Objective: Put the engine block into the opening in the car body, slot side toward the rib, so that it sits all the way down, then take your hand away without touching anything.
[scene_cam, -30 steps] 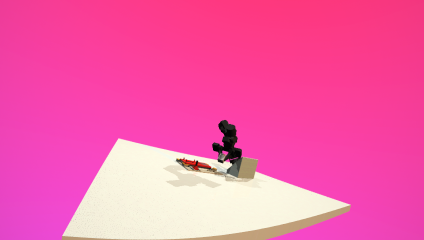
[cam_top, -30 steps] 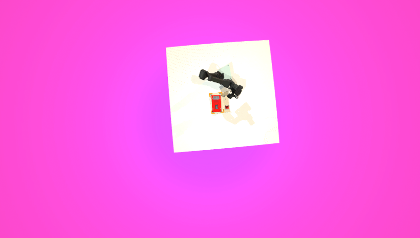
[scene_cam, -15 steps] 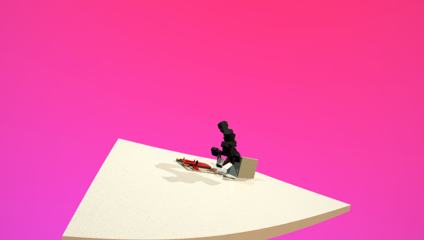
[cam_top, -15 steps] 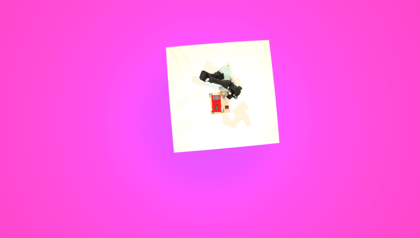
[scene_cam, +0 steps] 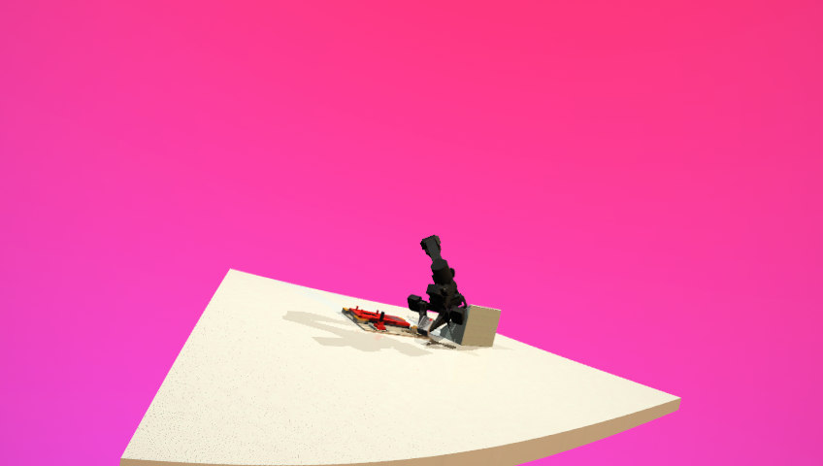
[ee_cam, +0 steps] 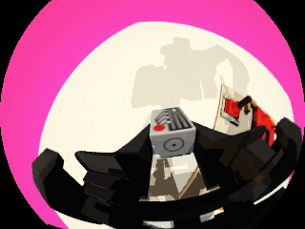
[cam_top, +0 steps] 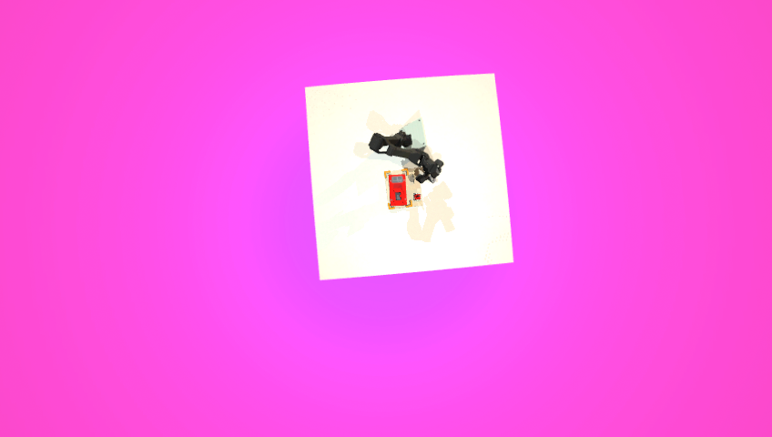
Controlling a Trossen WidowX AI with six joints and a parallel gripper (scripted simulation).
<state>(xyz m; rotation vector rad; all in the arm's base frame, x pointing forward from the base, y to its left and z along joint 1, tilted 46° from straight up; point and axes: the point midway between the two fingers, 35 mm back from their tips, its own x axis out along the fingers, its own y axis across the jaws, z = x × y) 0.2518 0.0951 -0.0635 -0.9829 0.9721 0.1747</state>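
Now: gripper tip 1 cm past the grey engine block, 1 cm to the left of it and 1 cm below it.
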